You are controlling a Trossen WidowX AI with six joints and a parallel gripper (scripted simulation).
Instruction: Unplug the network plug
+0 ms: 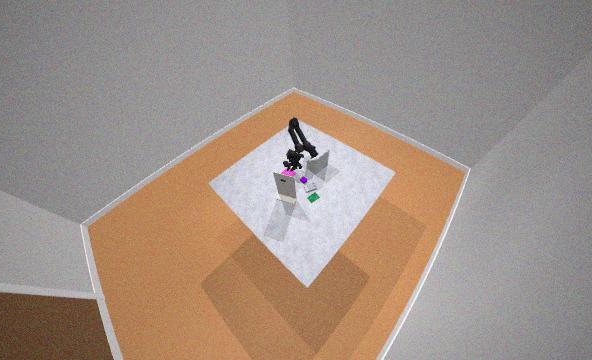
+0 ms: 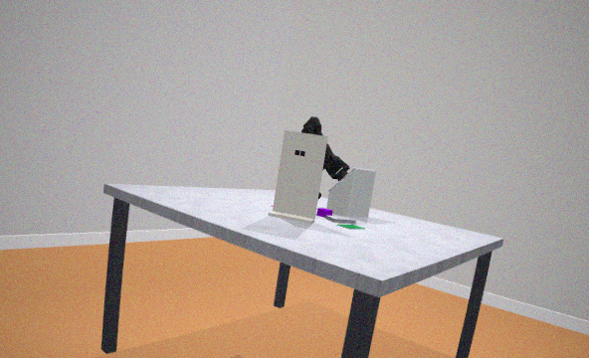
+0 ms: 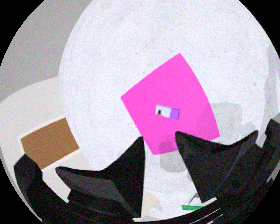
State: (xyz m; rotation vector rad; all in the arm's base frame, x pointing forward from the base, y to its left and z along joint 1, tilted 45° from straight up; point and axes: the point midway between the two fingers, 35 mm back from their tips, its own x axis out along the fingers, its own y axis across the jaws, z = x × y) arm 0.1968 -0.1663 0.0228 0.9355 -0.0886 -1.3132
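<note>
My gripper tip is now 4 cm above the purple plug and 2 cm to the left of it. Also, from my gripper tip: grey panel (22 cm ahead, 14 cm to the left, 10 cm above); magenta patch (5 cm below, 1 cm to the right).
</note>
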